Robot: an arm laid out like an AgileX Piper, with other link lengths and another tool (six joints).
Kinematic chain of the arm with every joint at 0, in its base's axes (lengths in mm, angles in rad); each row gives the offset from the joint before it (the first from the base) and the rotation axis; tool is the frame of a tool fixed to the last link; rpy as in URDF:
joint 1: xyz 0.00 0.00 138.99 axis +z
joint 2: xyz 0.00 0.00 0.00 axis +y
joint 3: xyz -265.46 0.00 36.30 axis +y
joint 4: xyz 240.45 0.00 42.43 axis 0.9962 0 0.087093
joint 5: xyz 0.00 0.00 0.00 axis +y
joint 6: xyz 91.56 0.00 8.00 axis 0.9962 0 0.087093
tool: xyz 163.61 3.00 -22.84 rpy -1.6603 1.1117 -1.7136
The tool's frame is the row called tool.
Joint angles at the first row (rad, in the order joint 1, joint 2, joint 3, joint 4, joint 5, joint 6):
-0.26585 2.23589 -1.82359 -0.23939 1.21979 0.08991
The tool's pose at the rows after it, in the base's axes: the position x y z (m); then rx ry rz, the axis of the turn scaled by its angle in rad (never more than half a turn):
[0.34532 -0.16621 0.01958 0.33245 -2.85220 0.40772]
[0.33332 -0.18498 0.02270 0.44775 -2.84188 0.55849]
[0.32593 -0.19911 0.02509 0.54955 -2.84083 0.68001]
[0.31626 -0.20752 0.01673 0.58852 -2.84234 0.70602]
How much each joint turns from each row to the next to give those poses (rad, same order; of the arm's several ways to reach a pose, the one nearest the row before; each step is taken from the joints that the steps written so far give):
0.00000 -0.06393 0.13621 -0.06617 -0.03513 -0.02917
0.00000 -0.09467 0.17312 -0.10885 -0.13787 -0.00375
-0.00667 -0.07888 0.14398 -0.09437 -0.12860 0.00791
-0.02586 -0.02732 0.08818 -0.03752 -0.08551 0.00148

